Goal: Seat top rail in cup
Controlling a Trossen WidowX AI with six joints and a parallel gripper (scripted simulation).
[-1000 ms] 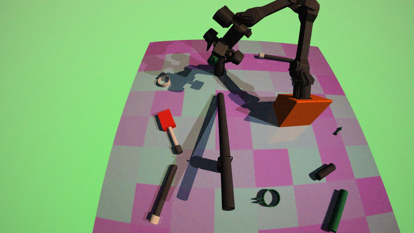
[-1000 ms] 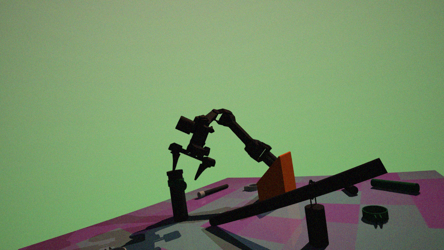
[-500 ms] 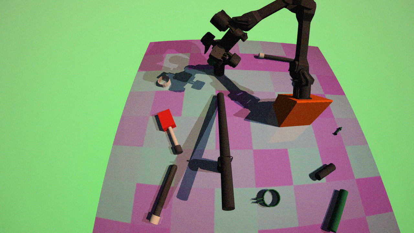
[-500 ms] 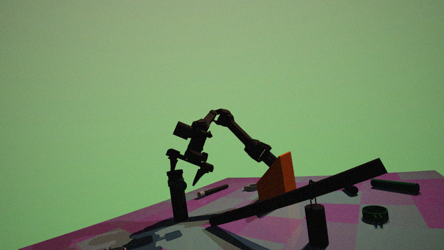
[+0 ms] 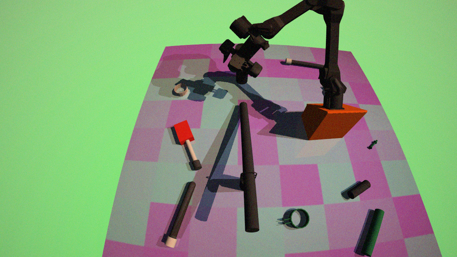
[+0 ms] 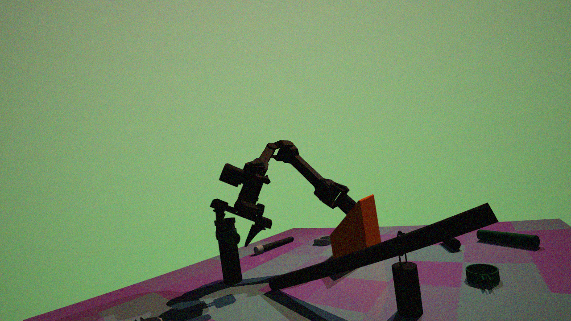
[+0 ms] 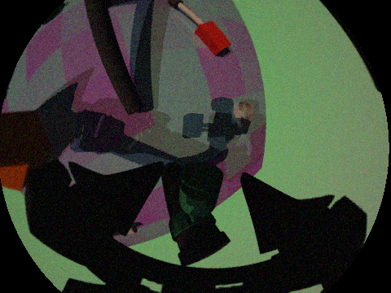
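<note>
My gripper tip is now 2 cm past the dark green rail-end cup, 2 cm to the left of it and 1 cm below it. Round my gripper tip: short dark cylinder: 50 cm behind, 51 cm to the left, 13 cm below; then green tube: 51 cm behind, 67 cm to the left, 13 cm below.
</note>
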